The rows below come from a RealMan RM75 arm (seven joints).
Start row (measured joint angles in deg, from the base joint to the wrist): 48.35 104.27 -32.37 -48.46 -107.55 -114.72 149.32
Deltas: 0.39 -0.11 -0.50 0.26 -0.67 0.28 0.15; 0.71 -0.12 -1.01 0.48 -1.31 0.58 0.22; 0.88 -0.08 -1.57 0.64 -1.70 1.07 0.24; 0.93 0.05 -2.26 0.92 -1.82 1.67 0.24; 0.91 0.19 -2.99 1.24 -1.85 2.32 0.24; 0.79 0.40 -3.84 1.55 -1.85 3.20 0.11; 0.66 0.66 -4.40 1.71 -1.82 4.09 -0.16; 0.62 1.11 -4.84 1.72 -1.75 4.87 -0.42; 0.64 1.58 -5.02 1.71 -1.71 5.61 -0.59; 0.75 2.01 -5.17 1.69 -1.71 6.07 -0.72; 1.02 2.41 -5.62 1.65 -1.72 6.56 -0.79; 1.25 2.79 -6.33 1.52 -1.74 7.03 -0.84; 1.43 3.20 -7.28 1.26 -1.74 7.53 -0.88; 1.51 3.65 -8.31 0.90 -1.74 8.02 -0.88; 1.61 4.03 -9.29 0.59 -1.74 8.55 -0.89; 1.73 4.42 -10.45 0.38 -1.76 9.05 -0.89; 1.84 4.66 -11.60 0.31 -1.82 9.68 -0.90; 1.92 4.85 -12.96 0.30 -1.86 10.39 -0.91; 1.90 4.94 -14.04 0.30 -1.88 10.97 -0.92; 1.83 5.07 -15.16 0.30 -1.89 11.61 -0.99; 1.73 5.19 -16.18 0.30 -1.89 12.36 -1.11; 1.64 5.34 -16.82 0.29 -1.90 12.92 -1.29; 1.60 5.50 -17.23 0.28 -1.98 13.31 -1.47
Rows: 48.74 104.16 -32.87 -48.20 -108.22 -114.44 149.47; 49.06 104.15 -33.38 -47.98 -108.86 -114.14 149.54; 49.23 104.19 -33.94 -47.82 -109.25 -113.65 149.56; 49.28 104.32 -34.63 -47.54 -109.37 -113.05 149.56; 49.26 104.46 -35.36 -47.22 -109.40 -112.40 149.56; 49.14 104.67 -36.21 -46.91 -109.40 -111.52 149.43; 49.01 104.93 -36.77 -46.75 -109.37 -110.63 149.16; 48.97 105.38 -37.21 -46.74 -109.30 -109.85 148.90; 48.99 105.85 -37.39 -46.75 -109.26 -109.11 148.73; 49.10 106.28 -37.54 -46.77 -109.26 -108.65 148.60; 49.37 106.68 -37.99 -46.81 -109.27 -108.16 148.53; 49.60 107.06 -38.70 -46.94 -109.29 -107.69 148.48; 49.78 107.47 -39.65 -47.20 -109.29 -107.19 148.44; 49.86 107.92 -40.68 -47.56 -109.29 -106.70 148.44; 49.96 108.30 -41.66 -47.87 -109.29 -106.17 148.43; 50.08 108.69 -42.82 -48.08 -109.31 -105.67 148.43; 50.19 108.93 -43.97 -48.15 -109.37 -105.04 148.42; 50.27 109.12 -45.33 -48.16 -109.41 -104.33 148.41; 50.25 109.21 -46.41 -48.16 -109.43 -103.75 148.40; 50.18 109.34 -47.53 -48.16 -109.44 -103.11 148.33; 50.08 109.46 -48.55 -48.16 -109.44 -102.36 148.21; 49.99 109.61 -49.19 -48.17 -109.45 -101.80 148.03; 49.95 109.77 -49.60 -48.18 -109.53 -101.41 147.85
